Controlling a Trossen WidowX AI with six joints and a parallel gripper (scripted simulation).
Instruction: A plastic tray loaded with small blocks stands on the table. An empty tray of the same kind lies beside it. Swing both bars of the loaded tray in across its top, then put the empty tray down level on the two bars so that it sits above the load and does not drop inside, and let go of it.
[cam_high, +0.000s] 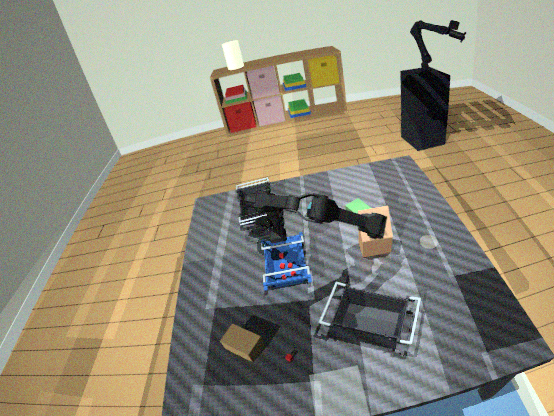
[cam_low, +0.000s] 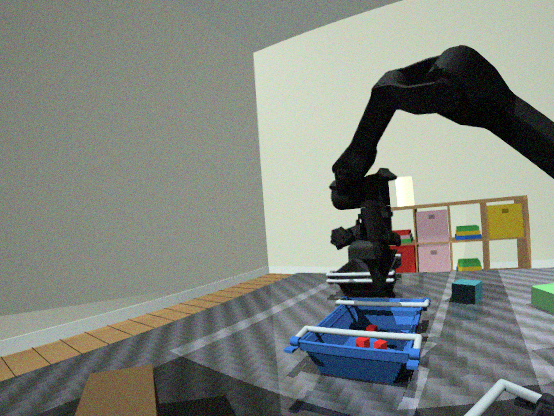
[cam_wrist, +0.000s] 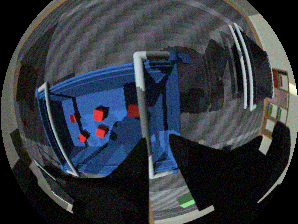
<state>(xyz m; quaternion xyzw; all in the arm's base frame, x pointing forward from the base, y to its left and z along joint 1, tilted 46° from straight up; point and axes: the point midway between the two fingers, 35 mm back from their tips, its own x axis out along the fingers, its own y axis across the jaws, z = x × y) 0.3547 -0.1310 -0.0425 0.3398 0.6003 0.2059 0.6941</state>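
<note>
My gripper tip is now 220 mm past the dark tray, 430 mm to the right of it and 40 mm above it. Also, from my gripper tip: cyan cube: 200 mm behind, 200 mm to the right, 70 mm below; then flat tan block: 230 mm ahead, 400 mm to the left, 60 mm below; then green block: 390 mm behind, 100 mm to the right, 70 mm below.
</note>
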